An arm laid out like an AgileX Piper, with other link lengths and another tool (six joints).
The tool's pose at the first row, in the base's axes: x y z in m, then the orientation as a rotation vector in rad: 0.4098, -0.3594, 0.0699, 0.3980, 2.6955, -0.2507
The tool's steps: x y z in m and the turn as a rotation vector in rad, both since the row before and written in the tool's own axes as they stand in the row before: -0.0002, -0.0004, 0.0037, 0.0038, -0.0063, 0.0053; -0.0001, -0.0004, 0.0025, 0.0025, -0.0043, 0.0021; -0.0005, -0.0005, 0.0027, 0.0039, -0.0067, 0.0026; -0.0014, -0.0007, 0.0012, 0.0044, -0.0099, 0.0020; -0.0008, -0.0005, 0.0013, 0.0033, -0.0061, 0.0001; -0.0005, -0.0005, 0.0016, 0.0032, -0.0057, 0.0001; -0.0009, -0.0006, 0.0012, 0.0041, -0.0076, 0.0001; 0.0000, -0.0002, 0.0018, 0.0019, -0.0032, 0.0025; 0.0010, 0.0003, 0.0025, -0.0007, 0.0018, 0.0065; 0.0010, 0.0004, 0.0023, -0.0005, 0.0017, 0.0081
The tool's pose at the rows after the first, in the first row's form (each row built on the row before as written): 0.4112, -0.3607, 0.0667, 0.4048, 2.6878, -0.2552; 0.4121, -0.3617, 0.0645, 0.4074, 2.6830, -0.2586; 0.4134, -0.3629, 0.0623, 0.4105, 2.6756, -0.2640; 0.4148, -0.3642, 0.0619, 0.4121, 2.6653, -0.2707; 0.4158, -0.3652, 0.0612, 0.4118, 2.6592, -0.2759; 0.4167, -0.3662, 0.0601, 0.4116, 2.6535, -0.2809; 0.4177, -0.3673, 0.0595, 0.4112, 2.6459, -0.2874; 0.4183, -0.3680, 0.0579, 0.4143, 2.6420, -0.2896; 0.4185, -0.3682, 0.0552, 0.4230, 2.6419, -0.2864; 0.4187, -0.3682, 0.0527, 0.4339, 2.6413, -0.2829
